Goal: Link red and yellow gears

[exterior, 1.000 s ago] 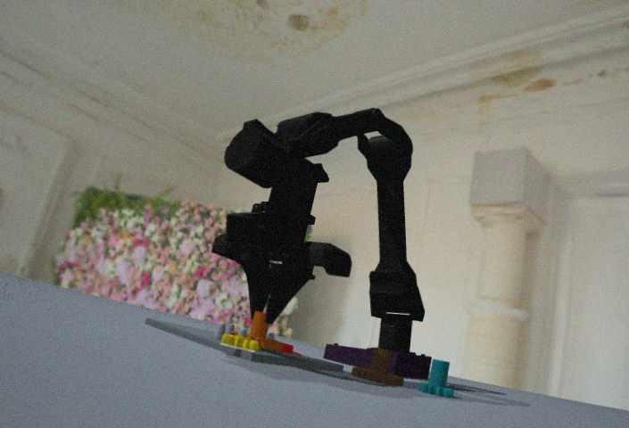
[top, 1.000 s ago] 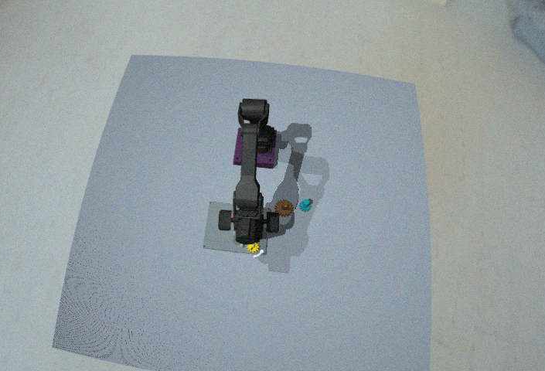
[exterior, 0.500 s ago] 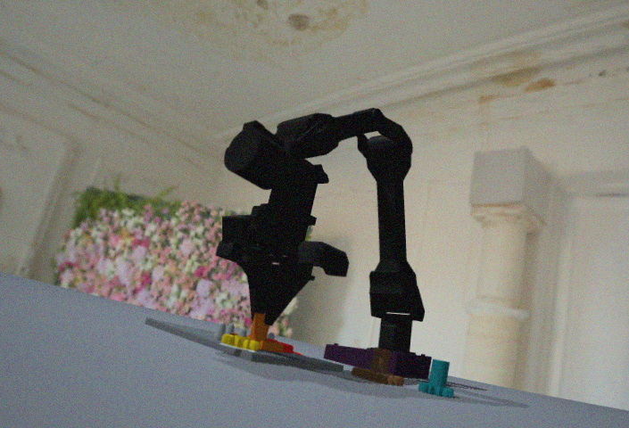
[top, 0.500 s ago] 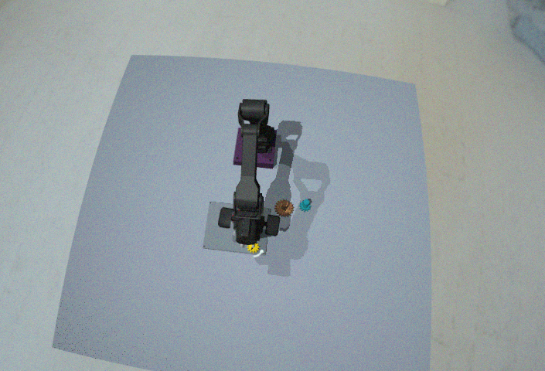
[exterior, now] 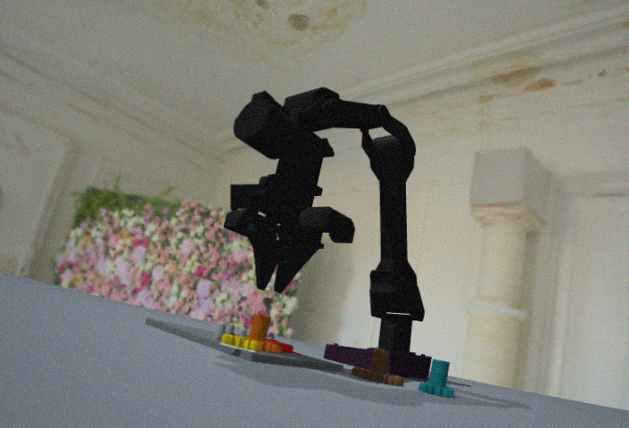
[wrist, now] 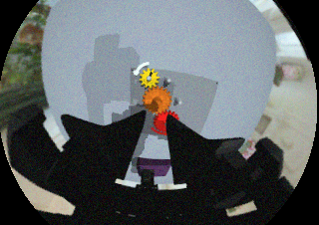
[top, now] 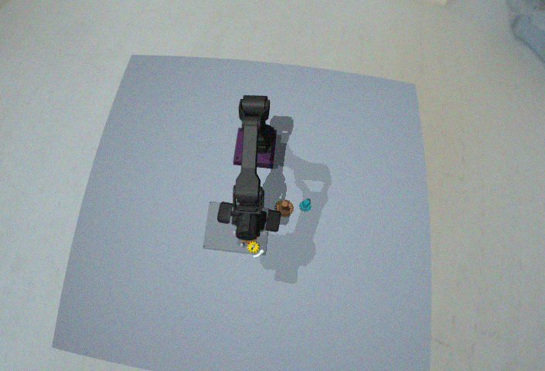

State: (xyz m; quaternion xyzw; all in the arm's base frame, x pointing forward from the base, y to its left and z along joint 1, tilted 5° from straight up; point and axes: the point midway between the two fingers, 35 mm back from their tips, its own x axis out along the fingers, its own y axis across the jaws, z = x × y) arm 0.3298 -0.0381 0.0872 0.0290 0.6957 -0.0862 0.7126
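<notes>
Right now the orange gear is 5 cm below my gripper tip. From my gripper tip the other things lie so: yellow gear: 5 cm ahead, 2 cm to the left, 6 cm below; then white arrow: 7 cm ahead, 3 cm to the left, 7 cm below; then red gear: 6 cm behind, 2 cm to the right, 6 cm below.
</notes>
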